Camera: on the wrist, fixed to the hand. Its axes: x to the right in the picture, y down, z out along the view.
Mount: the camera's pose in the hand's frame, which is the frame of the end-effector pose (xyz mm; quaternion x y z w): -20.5 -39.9 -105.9 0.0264 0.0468 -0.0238 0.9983
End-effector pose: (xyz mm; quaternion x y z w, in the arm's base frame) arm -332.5 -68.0 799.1 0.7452 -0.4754 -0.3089 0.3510
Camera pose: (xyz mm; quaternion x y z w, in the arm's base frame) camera -236.1 -12.7 828.7 0.7790 -0.4486 -0.2693 0.3456
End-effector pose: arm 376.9 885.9 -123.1 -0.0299 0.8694 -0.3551 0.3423
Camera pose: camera 319.7 925.4 -31.5 -0.0249 0.8738 -0.3870 0.2934
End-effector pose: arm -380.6 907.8 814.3 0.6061 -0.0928 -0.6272 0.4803
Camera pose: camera -314.2 992.6 773.9 0.6493 -0.0723 -0.6067 0.4529
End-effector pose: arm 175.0 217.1 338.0 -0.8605 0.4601 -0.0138 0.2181
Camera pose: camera 170.8 214.3 452.9 -0.8636 0.4487 -0.0714 0.2186
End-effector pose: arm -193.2 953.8 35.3 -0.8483 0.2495 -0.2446 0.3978
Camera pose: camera -264.5 930.2 122.4 -0.8308 0.2410 -0.2999 0.4020
